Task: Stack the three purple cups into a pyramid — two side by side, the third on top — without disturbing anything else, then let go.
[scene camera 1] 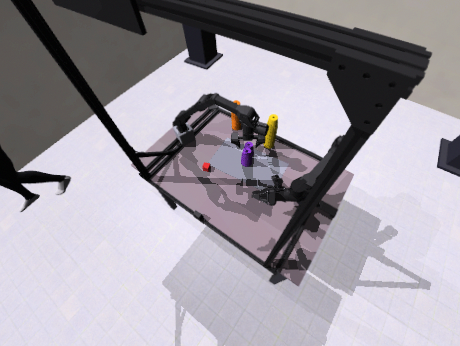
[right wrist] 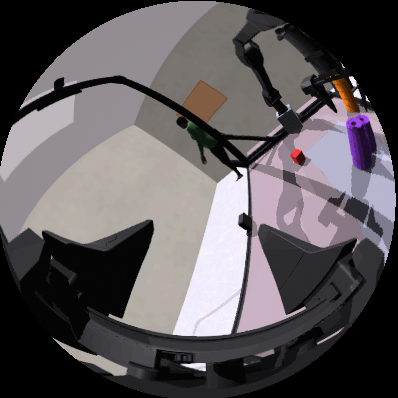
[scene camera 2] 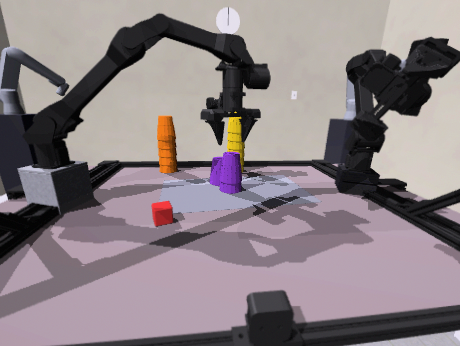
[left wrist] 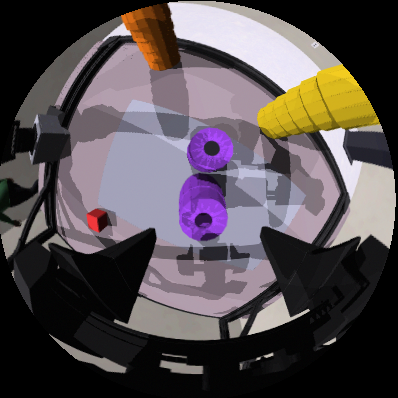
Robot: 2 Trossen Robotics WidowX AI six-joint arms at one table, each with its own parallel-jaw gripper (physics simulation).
Scene:
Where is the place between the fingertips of my left gripper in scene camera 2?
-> At 232, 143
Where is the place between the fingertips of my right gripper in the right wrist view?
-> At 207, 228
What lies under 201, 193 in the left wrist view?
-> A purple cup.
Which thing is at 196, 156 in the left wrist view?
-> A purple cup.

